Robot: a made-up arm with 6 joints.
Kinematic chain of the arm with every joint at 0, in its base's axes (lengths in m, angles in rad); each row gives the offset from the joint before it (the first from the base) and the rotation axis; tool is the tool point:
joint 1: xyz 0 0 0.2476 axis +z
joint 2: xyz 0 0 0 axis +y
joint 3: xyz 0 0 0.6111 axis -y
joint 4: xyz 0 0 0 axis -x
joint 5: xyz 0.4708 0 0 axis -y
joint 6: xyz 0 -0.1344 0 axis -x
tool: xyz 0 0 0
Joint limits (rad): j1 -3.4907..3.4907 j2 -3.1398..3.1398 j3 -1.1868..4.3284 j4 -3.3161..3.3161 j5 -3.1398..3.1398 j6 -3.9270..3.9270
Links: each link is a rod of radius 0.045 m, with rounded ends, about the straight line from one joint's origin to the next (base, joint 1, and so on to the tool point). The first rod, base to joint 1, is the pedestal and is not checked.
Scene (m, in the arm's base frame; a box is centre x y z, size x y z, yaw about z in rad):
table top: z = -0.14
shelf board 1: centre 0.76 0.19 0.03 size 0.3 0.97 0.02 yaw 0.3
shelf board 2: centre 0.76 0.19 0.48 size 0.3 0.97 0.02 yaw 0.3
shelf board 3: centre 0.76 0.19 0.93 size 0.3 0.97 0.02 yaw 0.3
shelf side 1: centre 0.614 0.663 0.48 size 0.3 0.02 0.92 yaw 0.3
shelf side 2: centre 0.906 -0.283 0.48 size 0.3 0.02 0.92 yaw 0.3
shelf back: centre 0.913 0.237 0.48 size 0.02 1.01 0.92 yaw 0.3
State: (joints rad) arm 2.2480 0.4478 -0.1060 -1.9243 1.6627 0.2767
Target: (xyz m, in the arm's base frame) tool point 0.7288 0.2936 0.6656
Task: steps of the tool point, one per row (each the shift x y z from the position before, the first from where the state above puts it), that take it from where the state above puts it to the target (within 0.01 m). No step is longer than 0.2 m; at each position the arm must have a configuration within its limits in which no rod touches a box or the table.
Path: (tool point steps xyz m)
1: 0.1363 0.0832 0.0334
2: 0.1512 0.0414 0.0330
3: 0.1532 -0.0024 0.0325
4: 0.1428 -0.0441 0.0319
5: 0.1211 -0.0800 0.0312
6: 0.0905 -0.1076 0.0304
7: 0.0541 -0.1243 0.0296
8: 0.1011 0.0352 0.0142
9: 0.0978 0.0302 -0.0002
10: 0.0921 0.0246 -0.0140

